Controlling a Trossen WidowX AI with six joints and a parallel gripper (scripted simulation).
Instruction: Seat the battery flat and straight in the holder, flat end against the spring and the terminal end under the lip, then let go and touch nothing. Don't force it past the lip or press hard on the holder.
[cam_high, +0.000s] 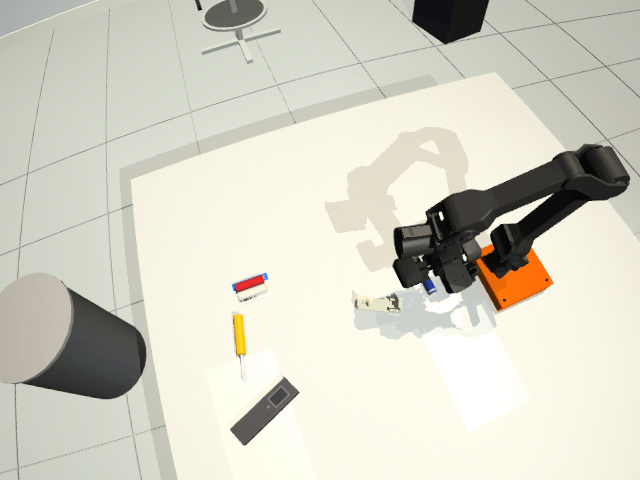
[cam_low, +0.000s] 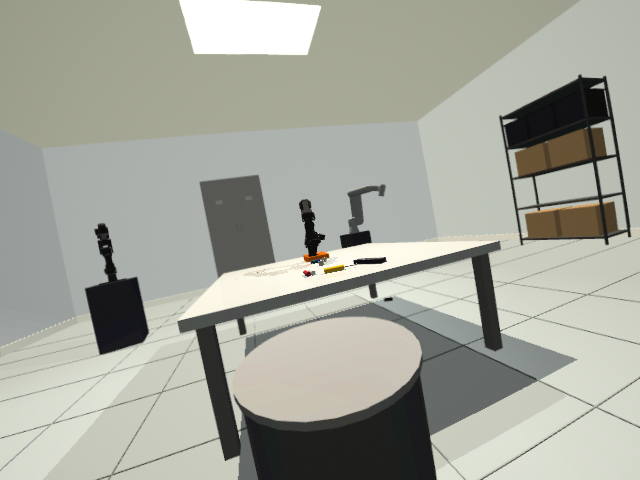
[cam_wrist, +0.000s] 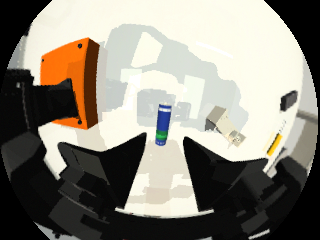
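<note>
Now: gripper tip 4 cm above the battery. Also, from my gripper tip: dark remote-like slab (46 cm ahead, 5 cm to the left, 3 cm below); yellow screwdriver (45 cm ahead, 9 cm to the right, 4 cm below).
</note>
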